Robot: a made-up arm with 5 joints.
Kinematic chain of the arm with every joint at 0, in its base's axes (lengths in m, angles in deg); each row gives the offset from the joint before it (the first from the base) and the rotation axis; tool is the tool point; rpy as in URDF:
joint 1: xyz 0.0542 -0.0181 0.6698 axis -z
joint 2: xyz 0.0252 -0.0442 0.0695 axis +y
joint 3: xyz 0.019 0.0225 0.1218 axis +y
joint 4: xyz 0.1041 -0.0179 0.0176 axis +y
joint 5: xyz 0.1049 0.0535 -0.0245 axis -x
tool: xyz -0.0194 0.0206 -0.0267 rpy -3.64 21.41 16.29
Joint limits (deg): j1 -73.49..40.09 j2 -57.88..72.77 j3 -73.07..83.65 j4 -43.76..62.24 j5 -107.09..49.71
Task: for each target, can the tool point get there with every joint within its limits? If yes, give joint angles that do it. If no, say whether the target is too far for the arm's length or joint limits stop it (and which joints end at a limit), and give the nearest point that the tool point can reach.
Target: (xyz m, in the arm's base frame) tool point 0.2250 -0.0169 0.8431
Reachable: yes | joints 15.31 -17.71 3.28 49.17 -68.90
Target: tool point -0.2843 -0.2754 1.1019
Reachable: no: too far | nearest point -0.1288 -0.1572 0.9529 | short by 0.246 m
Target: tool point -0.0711 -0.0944 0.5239
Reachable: no: joint limits stop it (at a limit: joint 1, joint 2) | nearest point 0.0185 -0.0117 0.6194 | short by 0.155 m
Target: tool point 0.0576 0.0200 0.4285
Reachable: no: joint limits stop it (at a limit: joint 1, joint 2, joint 4) | nearest point 0.0657 0.0630 0.5590 | short by 0.138 m
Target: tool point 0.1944 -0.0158 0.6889
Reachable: yes | joints 5.91 -0.97 52.71 -6.43 32.88
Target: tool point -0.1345 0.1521 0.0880
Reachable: no: too far | nearest point 0.0589 0.1220 0.5526 | short by 0.504 m
